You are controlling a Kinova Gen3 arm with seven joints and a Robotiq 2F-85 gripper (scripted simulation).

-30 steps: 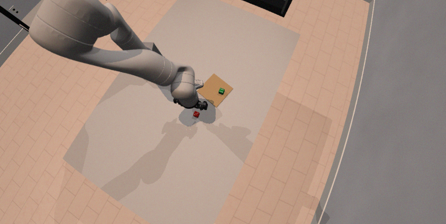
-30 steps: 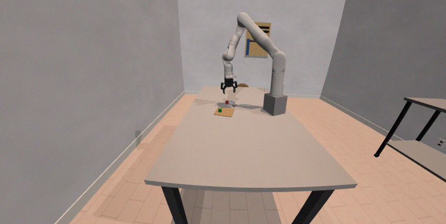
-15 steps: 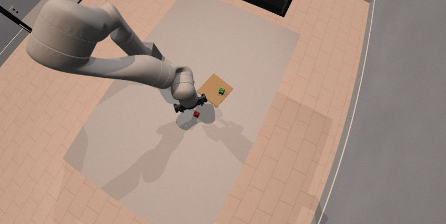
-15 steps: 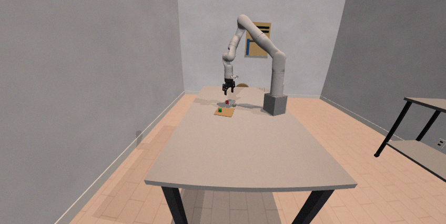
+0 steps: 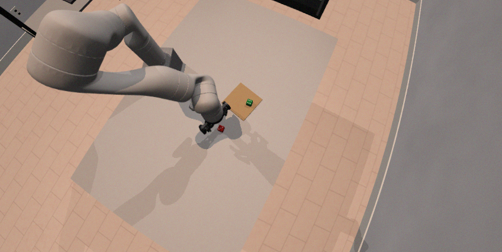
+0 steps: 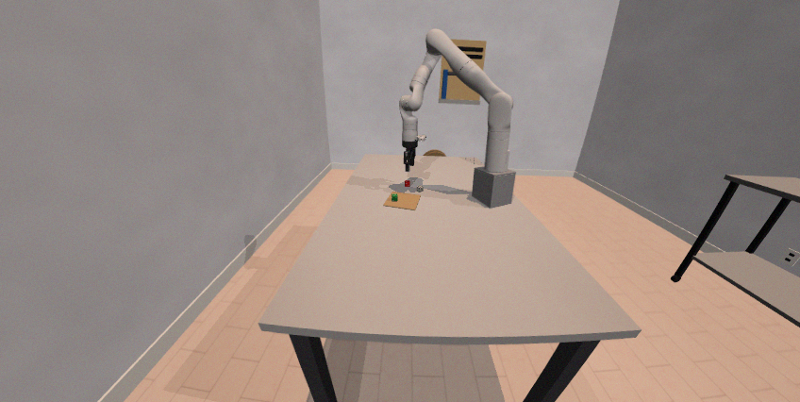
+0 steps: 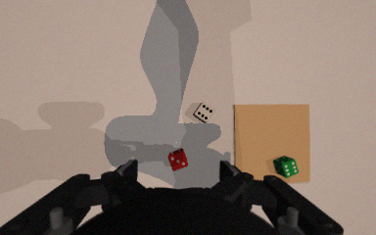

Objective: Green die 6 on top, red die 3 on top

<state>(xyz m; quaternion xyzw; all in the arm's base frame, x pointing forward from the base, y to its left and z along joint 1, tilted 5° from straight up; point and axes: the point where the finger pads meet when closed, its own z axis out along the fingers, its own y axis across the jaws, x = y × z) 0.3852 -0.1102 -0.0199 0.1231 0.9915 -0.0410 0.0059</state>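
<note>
The red die lies 90 mm below my hand, 10 mm to the right of it and 10 mm ahead of it. Also, from my hand: white die (90 mm below, 50 mm to the left, 50 mm behind); green die (170 mm to the left, 90 mm below, 60 mm ahead); tan mat (160 mm to the left, 100 mm below, 30 mm ahead).
</note>
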